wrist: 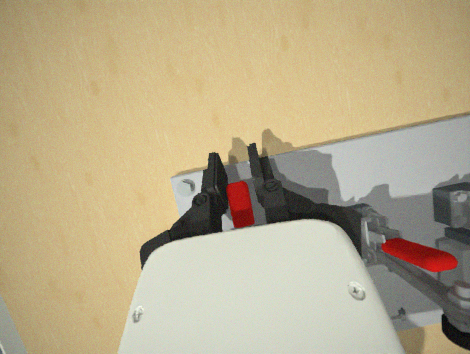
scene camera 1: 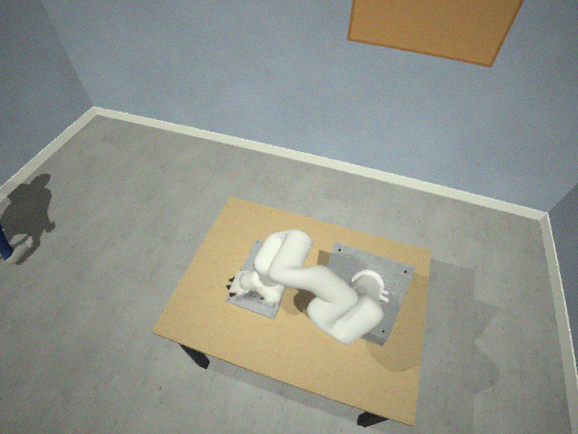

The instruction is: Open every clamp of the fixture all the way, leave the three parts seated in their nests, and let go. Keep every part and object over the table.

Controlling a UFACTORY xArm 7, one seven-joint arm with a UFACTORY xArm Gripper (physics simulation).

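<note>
The fixture's grey baseplate (scene camera 1: 265,311) (wrist: 400,145) lies on the table, largely hidden under the arm in the scene view. My gripper (scene camera 1: 230,286) (wrist: 236,160) is partly closed but open, its fingers on either side of a red clamp handle (wrist: 240,204) near one end of the baseplate. Gaps show between the handle and both fingers. A second red clamp handle (wrist: 420,255) lies slanted at the right of the wrist view, above a metal lever. A dark grey block (wrist: 451,205) stands beyond it. I cannot tell the three parts or their nests; the gripper housing and arm hide much of the fixture.
The wooden table (scene camera 1: 300,350) (wrist: 100,75) extends around the fixture. The robot's grey mounting plate (scene camera 1: 400,295) is at the table's right side. The arm (scene camera 1: 320,285) spans from there over the fixture. A person's blue leg (scene camera 1: 5,245) shows at the left edge, away from the table.
</note>
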